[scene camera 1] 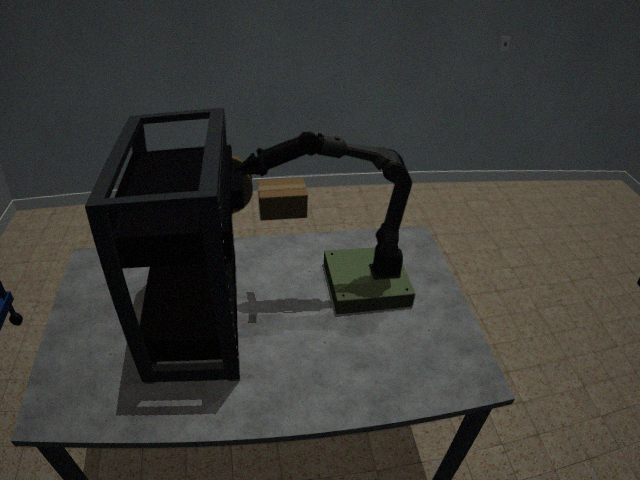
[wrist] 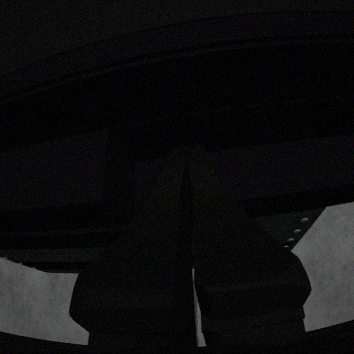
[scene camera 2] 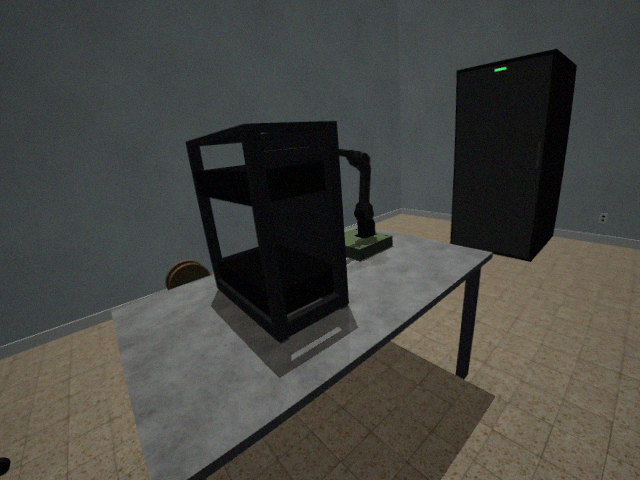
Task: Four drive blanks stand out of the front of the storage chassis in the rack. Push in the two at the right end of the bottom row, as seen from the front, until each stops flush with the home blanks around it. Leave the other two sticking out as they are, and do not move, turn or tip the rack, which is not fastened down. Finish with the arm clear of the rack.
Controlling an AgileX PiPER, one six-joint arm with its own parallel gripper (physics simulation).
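The black rack (scene camera 1: 210, 165) (scene camera 2: 263, 232) stands upright on the table. The dark storage chassis (scene camera 1: 165, 170) (scene camera 2: 222, 184) sits in its upper part. My gripper (scene camera 1: 239, 167) (wrist: 188, 164) is shut and empty, with its fingertips at the chassis front; contact cannot be told. In the wrist view, a dark flat face (wrist: 50, 172) shows left of the fingers and another dark face (wrist: 295, 162) shows to the right. A dark upright gap lies left of the fingertips. Single drive blanks, and how far each stands out, are too dark to tell. The gripper is hidden behind the rack in scene camera 2.
The arm's green base (scene camera 1: 361, 294) (scene camera 2: 379, 243) stands on the grey table (scene camera 1: 361, 372) (scene camera 2: 170, 372), in front of the rack. A cardboard box (scene camera 1: 282, 204) and a round brown object (scene camera 1: 247, 193) (scene camera 2: 188, 273) are beyond the table. A tall black cabinet (scene camera 2: 496, 160) stands farther back.
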